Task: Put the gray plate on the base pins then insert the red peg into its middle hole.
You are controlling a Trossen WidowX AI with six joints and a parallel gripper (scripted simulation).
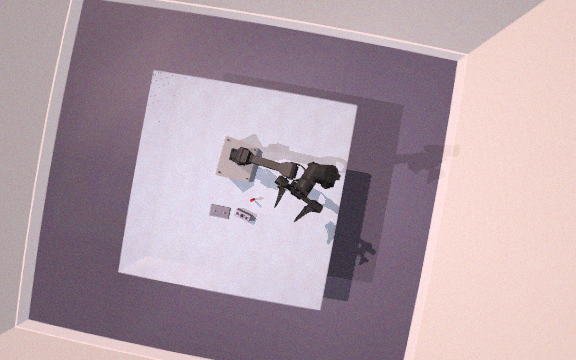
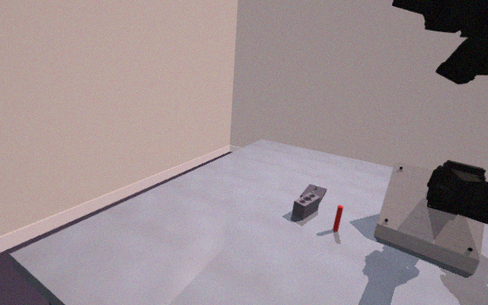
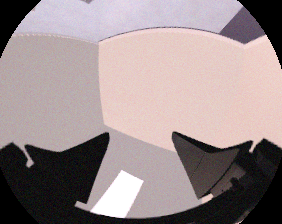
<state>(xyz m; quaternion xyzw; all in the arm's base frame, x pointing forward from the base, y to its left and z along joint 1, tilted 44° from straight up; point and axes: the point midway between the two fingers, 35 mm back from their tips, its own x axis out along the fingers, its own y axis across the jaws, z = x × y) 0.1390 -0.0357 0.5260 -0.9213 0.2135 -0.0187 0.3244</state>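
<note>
Now: gripper tip 150 mm short of the gray plate, 230 mm to the left of it and 500 mm above it. From my gripper tip the other things lie so: red peg 50 mm ahead, 190 mm to the right, 490 mm below.
</note>
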